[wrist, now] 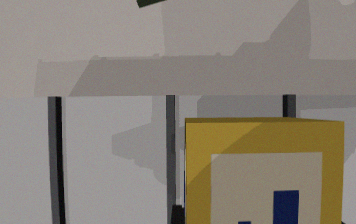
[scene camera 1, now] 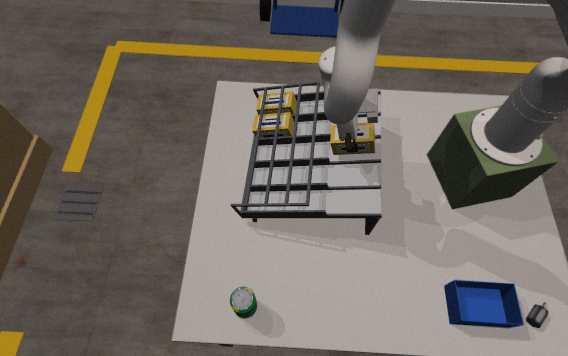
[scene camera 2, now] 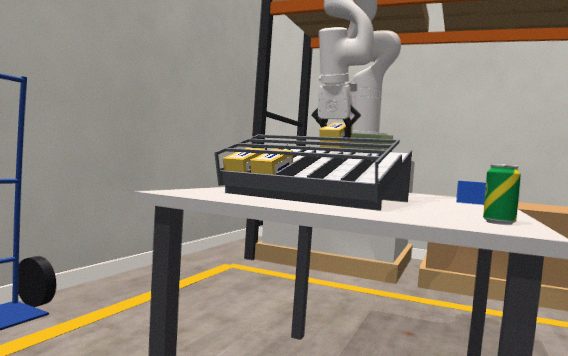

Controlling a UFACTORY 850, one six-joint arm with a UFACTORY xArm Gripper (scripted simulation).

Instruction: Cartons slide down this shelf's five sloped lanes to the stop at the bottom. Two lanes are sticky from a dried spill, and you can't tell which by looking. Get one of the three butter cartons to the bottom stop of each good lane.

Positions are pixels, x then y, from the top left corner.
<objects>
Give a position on a butter carton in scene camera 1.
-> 364, 140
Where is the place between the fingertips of my gripper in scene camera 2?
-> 336, 139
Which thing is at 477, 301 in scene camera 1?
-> A blue bin.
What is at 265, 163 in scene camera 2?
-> A butter carton.
</objects>
